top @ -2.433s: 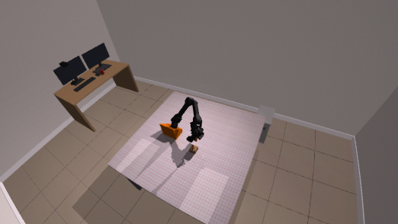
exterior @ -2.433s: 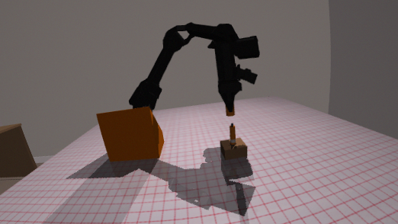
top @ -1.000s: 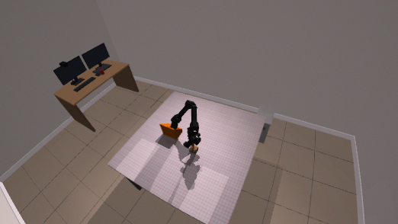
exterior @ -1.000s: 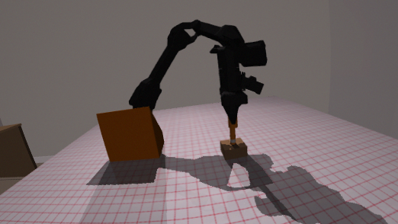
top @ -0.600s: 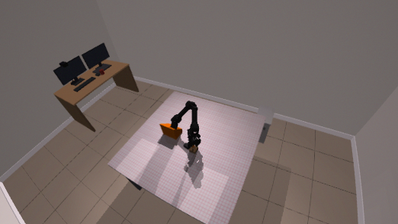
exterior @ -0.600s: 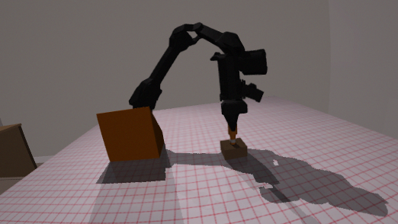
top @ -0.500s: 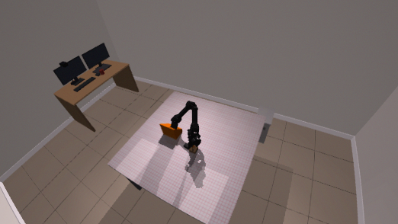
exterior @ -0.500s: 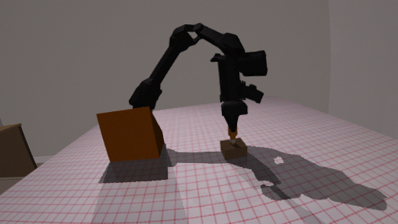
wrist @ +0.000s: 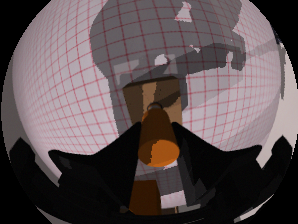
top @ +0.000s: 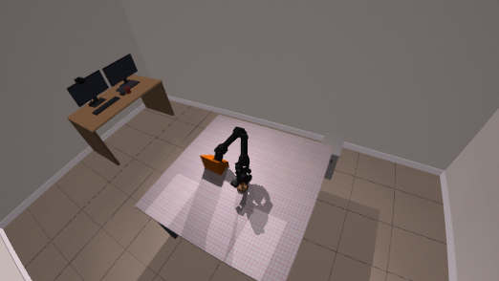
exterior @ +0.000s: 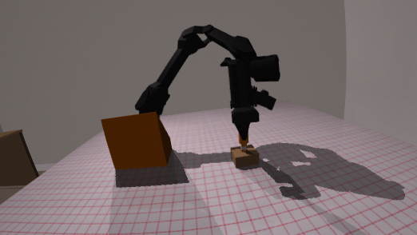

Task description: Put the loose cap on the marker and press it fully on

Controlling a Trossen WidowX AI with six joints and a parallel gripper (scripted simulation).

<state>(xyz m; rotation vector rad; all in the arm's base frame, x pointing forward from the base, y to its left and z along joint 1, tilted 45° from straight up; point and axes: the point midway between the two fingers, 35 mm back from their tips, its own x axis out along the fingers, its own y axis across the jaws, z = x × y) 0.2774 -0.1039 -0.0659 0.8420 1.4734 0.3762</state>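
Now: the orange cap 10 mm above my gripper tip. Round my gripper tip: holder block (60 mm below).
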